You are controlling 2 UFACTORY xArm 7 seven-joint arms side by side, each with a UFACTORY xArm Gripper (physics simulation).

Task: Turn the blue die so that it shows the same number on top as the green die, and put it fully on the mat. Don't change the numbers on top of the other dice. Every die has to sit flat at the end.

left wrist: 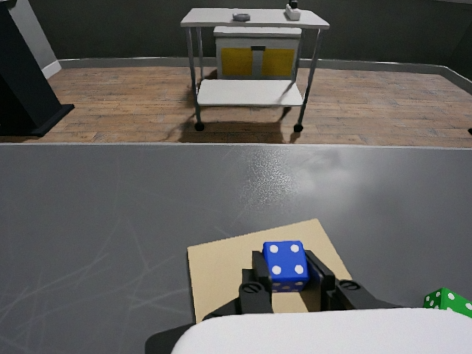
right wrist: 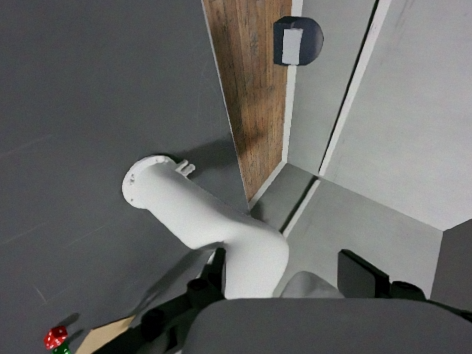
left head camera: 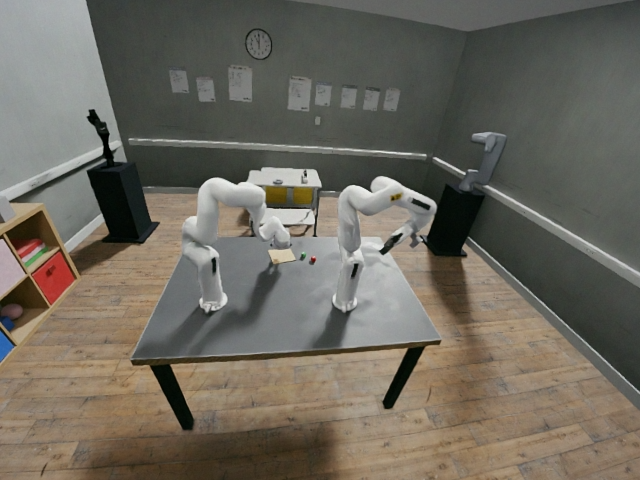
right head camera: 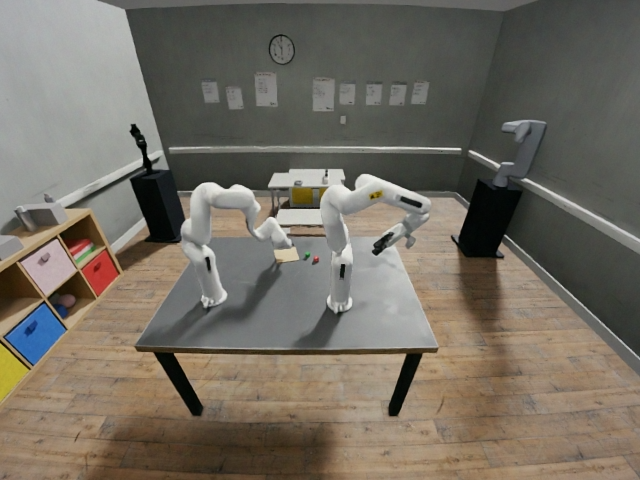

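Pixels of known places: left gripper, between the fingertips: [left wrist: 279,271]; right gripper, between the fingertips: [right wrist: 281,267] [left head camera: 383,250] [right head camera: 373,250]; left arm's base, origin of its link: [left head camera: 213,301] [right head camera: 214,297]; right arm's base, origin of its link: [right wrist: 152,181] [left head camera: 344,301] [right head camera: 339,302].
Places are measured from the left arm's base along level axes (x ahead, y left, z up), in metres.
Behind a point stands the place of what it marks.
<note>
The blue die [left wrist: 285,261] @(x 0.377, y -0.334, z 0.079 m) is held between the fingers of my left gripper [left wrist: 279,271] @(x 0.379, y -0.335, z 0.056 m), over the tan mat [left wrist: 215,265] @(x 0.404, y -0.286, z 0.004 m) [left head camera: 284,256] @(x 0.355, y -0.358, z 0.004 m) [right head camera: 288,255] @(x 0.363, y -0.356, z 0.004 m) in the left wrist view. A four shows on its upper face; contact with the mat cannot be told. The left fingers are hidden in the head views. The green die [left head camera: 303,255] @(x 0.343, y -0.474, z 0.018 m) [right head camera: 307,254] @(x 0.349, y -0.478, z 0.021 m) [left wrist: 450,302] @(x 0.362, y -0.473, z 0.025 m) [right wrist: 62,349] @(x 0.347, y -0.485, z 0.014 m) lies to the right of the mat in the head views, partly cut off in the left wrist view. My right gripper [left head camera: 391,243] @(x -0.035, y -0.786, z 0.314 m) [right head camera: 383,243] @(x -0.035, y -0.786, z 0.314 m) [right wrist: 281,267] @(x -0.035, y -0.786, z 0.314 m) is open and empty, high over the table's right side.
The red die [left head camera: 313,259] @(x 0.300, y -0.531, z 0.018 m) [right head camera: 315,259] @(x 0.301, y -0.527, z 0.017 m) [right wrist: 55,337] @(x 0.303, y -0.545, z 0.022 m) lies beside the green die, farther from the mat. The grey table [left head camera: 279,320] @(x -0.137, y -0.314, z 0.000 m) [right head camera: 279,320] @(x -0.151, y -0.356, z 0.000 m) carries both arm bases. A white cart [left wrist: 255,18] stands beyond the table's far edge.
</note>
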